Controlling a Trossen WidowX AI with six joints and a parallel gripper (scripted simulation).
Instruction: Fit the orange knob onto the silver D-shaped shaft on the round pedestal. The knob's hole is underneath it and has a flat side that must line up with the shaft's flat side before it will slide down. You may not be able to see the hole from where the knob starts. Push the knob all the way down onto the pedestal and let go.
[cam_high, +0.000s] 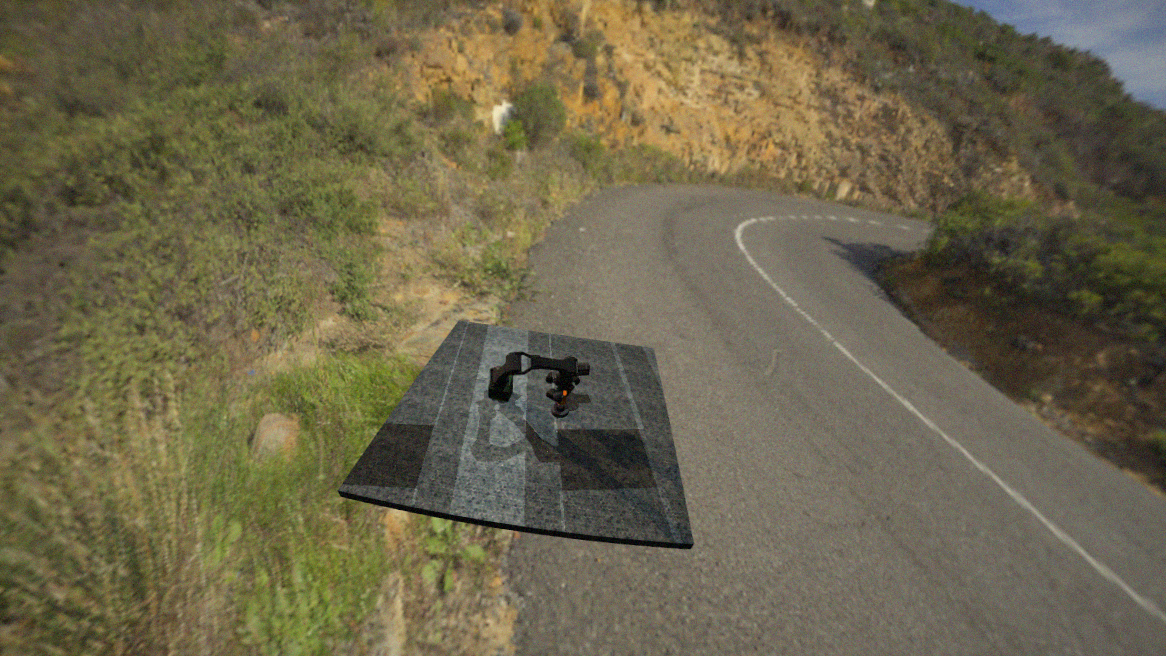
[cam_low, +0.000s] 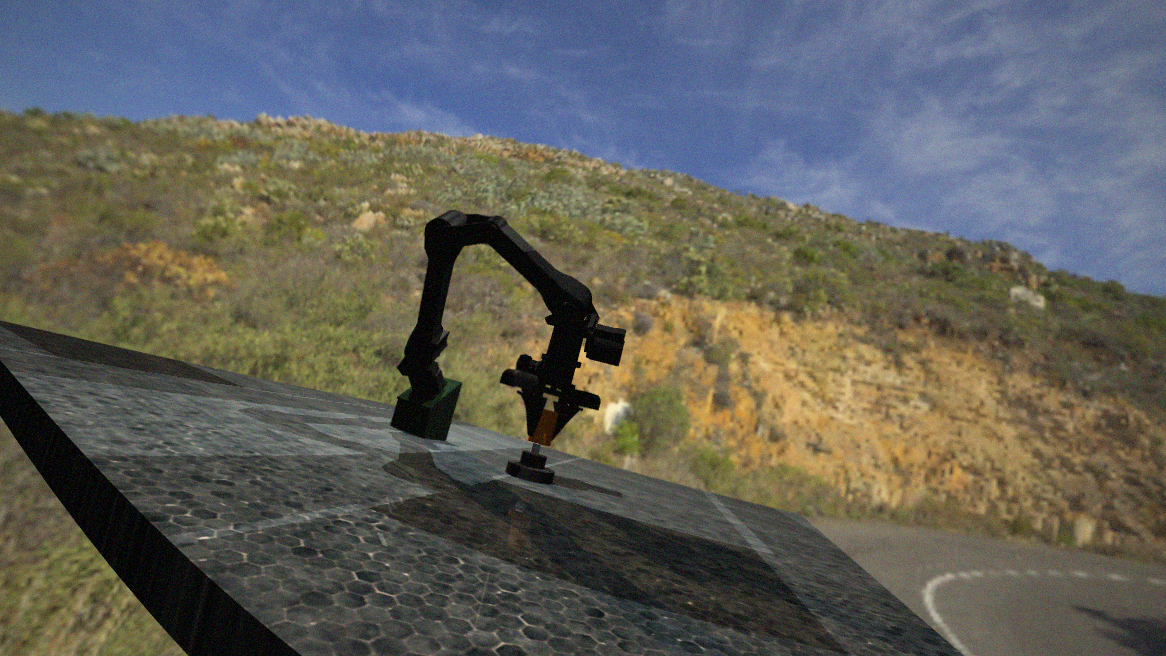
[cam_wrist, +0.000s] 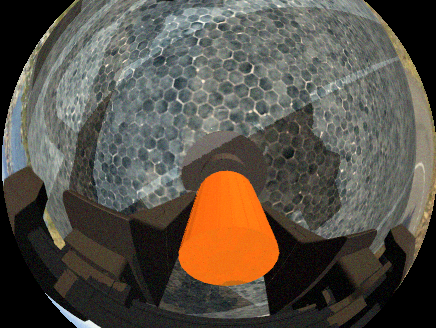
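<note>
Right now the round pedestal is 40 mm below my gripper tip. From my gripper tip the other things lie so: orange knob 30 mm above.
</note>
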